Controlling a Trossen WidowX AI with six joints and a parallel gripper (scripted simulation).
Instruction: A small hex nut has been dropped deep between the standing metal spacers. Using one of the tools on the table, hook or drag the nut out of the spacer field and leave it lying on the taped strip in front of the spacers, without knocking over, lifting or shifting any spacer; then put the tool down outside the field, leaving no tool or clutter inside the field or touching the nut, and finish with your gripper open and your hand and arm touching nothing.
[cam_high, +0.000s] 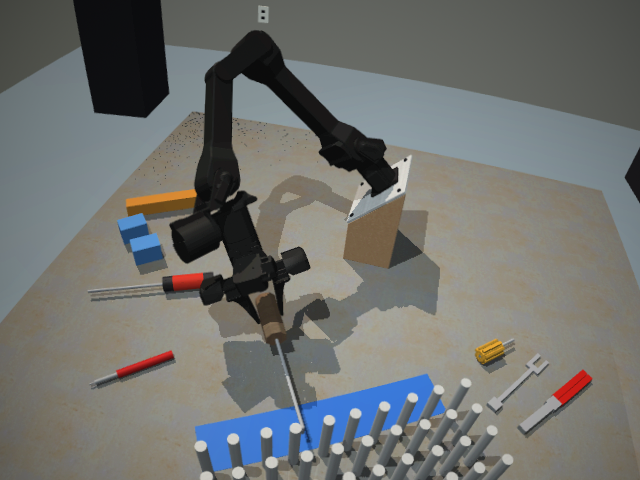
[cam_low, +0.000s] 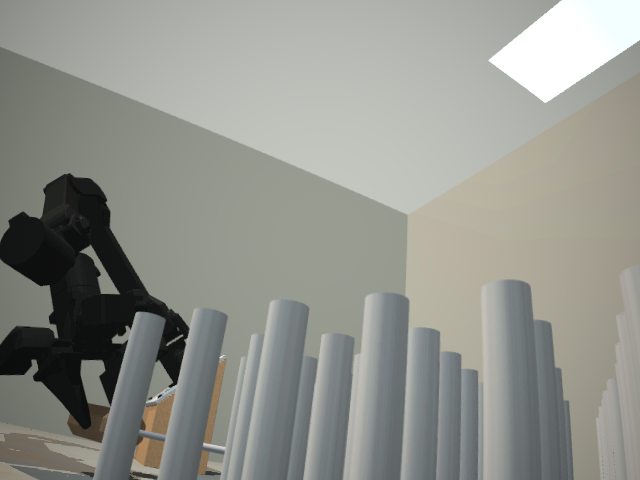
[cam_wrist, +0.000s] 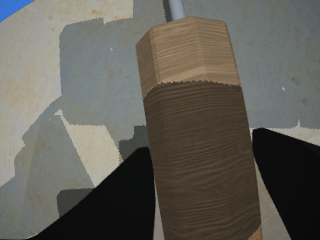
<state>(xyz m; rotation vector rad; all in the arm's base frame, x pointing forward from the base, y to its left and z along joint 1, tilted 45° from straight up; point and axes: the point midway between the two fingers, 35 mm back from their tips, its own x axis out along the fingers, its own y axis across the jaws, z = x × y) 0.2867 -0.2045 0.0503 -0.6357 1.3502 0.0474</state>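
Now: the blue taped strip 150 mm ahead of my gripper tip, 120 mm to the left of it and 50 mm below it. The rest, counted from my gripper tip: red pick: 140 mm ahead, 230 mm to the right, 40 mm below; yellow stubby screwdriver: 40 mm behind, 410 mm to the left, 30 mm below; orange bar: 320 mm behind, 310 mm to the right, 40 mm below.
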